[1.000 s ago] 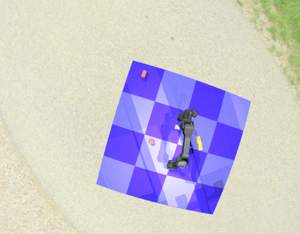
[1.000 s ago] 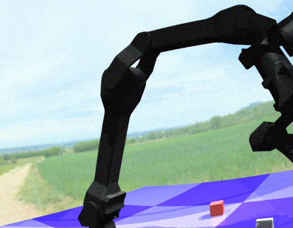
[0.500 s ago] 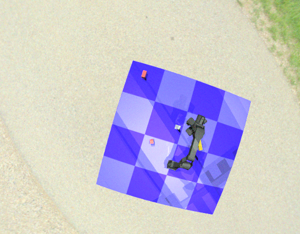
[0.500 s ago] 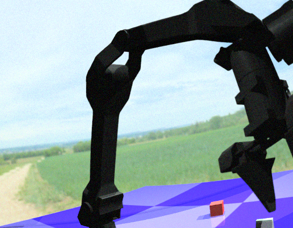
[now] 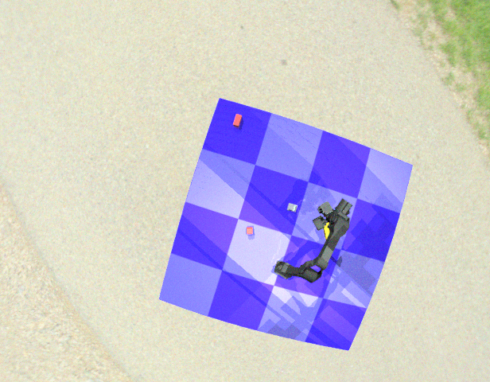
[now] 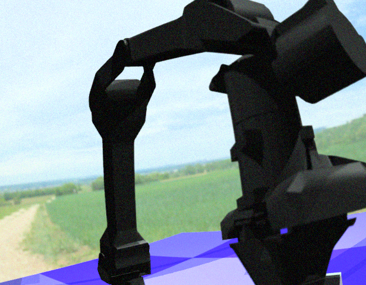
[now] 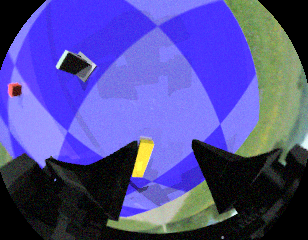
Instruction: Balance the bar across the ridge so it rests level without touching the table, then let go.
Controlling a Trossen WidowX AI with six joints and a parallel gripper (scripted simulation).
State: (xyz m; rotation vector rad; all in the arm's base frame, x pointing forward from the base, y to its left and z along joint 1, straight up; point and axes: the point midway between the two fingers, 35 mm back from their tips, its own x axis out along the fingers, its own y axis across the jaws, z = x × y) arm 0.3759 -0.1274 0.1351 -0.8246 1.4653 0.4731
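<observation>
Right now my gripper tip is 11 cm past the yellow bar, 9 cm above it and 7 cm to the left of it. The rest, counted from my gripper tip: small red cube: 38 cm to the left, 22 cm behind, 9 cm below.
</observation>
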